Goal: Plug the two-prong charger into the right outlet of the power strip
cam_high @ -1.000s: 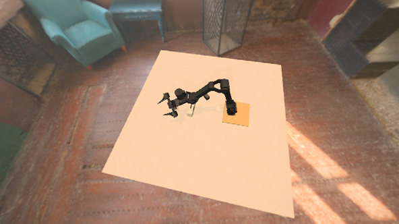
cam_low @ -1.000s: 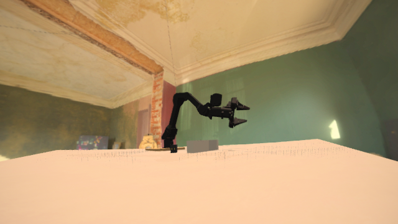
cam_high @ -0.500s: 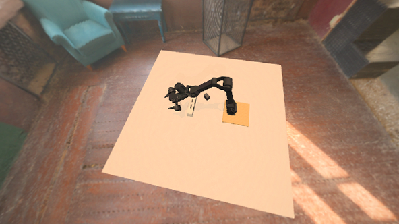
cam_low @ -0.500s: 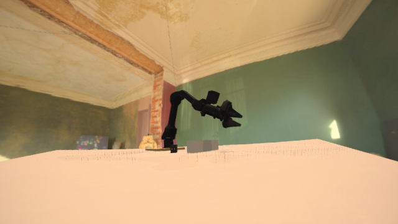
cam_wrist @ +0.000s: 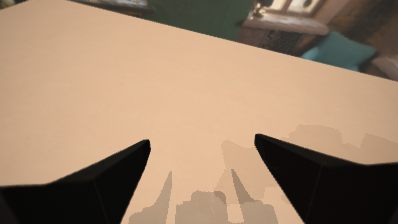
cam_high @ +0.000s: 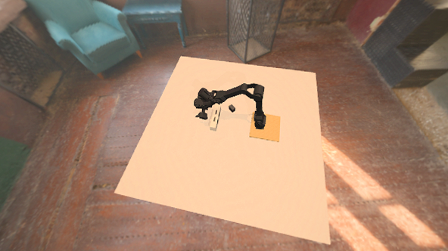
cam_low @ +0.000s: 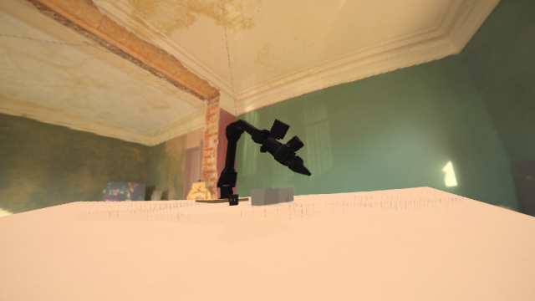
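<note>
Now: gripper tip 260 mm past the black two-prong charger, 90 mm to the left of it and 80 mm above it.
</note>
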